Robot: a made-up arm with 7 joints. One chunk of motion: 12 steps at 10 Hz.
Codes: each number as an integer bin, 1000 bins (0 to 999) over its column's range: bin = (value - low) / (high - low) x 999, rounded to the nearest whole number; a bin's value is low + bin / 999 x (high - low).
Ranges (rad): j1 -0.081..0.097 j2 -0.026..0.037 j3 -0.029..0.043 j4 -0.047..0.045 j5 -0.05..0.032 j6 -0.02..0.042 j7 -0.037..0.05
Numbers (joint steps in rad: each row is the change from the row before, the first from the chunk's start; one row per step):
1: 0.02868 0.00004 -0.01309 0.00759 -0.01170 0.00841 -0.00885
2: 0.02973 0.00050 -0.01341 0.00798 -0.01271 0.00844 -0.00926
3: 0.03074 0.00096 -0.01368 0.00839 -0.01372 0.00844 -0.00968
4: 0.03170 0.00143 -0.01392 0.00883 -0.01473 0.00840 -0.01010
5: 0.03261 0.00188 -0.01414 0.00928 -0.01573 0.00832 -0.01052
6: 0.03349 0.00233 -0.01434 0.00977 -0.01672 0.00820 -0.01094
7: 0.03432 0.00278 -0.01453 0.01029 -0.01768 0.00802 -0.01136
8: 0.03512 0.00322 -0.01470 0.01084 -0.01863 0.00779 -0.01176
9: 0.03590 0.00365 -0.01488 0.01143 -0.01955 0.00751 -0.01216
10: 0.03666 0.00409 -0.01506 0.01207 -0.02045 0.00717 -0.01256
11: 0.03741 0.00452 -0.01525 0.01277 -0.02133 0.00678 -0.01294
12: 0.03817 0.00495 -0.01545 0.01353 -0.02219 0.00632 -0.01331
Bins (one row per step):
1: 616 413 221 593 467 458 323
2: 621 420 216 597 454 458 319
3: 627 428 213 601 442 458 314
4: 633 435 209 606 430 458 309
5: 638 442 206 611 418 456 304
6: 643 449 203 616 405 454 299
7: 647 456 201 622 394 451 294
8: 652 463 198 628 382 448 290
9: 656 470 196 634 371 443 285
10: 660 477 193 641 360 438 281
11: 665 484 191 649 349 432 276
12: 669 491 188 657 339 424 272

